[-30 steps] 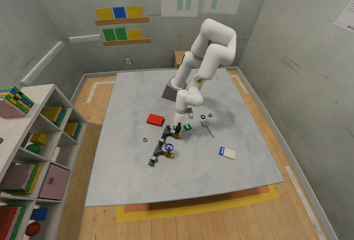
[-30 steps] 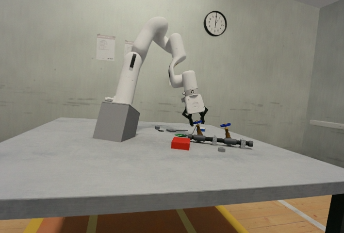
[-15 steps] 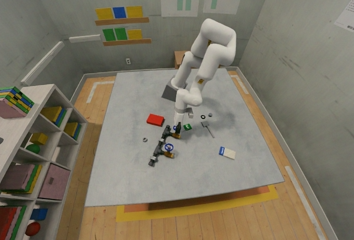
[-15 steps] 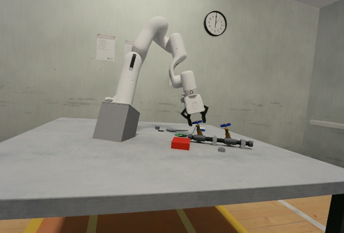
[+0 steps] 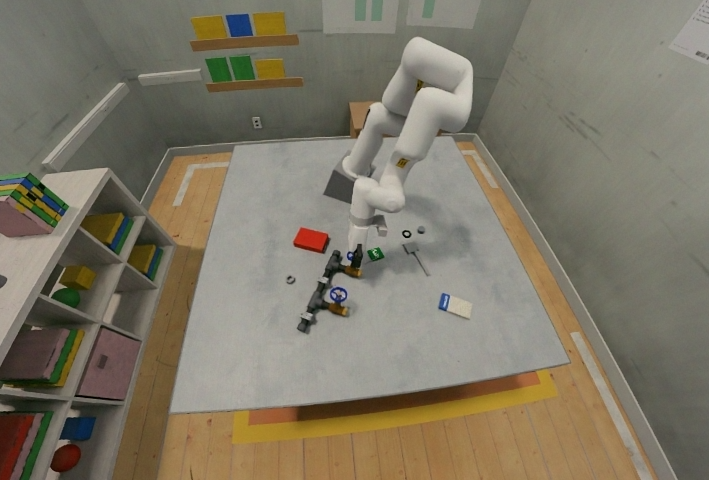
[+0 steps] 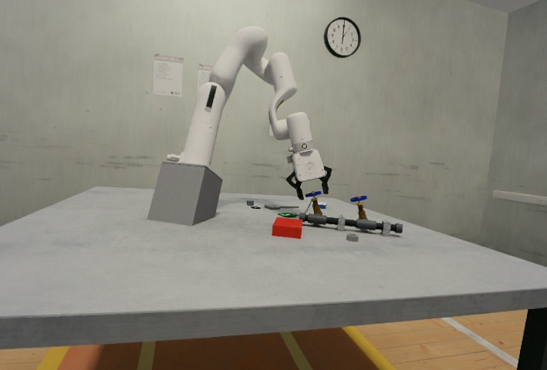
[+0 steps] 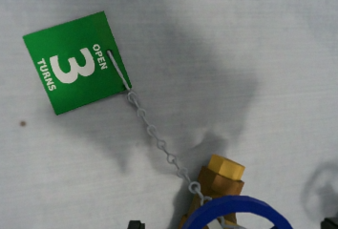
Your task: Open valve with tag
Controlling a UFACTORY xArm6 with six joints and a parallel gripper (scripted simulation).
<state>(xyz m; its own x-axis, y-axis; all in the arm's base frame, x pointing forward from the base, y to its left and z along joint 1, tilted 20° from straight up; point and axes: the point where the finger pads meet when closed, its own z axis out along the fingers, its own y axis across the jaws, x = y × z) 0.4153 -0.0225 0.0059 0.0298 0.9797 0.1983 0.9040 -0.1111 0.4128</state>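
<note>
The green tag is 60 mm behind my hand, 90 mm to the left of it and 90 mm below it. Also, from my hand: grey nut 40 mm ahead, 240 mm to the right, 90 mm below; red block 130 mm behind, 170 mm to the right, 80 mm below; grey flat tool 50 mm behind, 250 mm to the left, 90 mm below.
</note>
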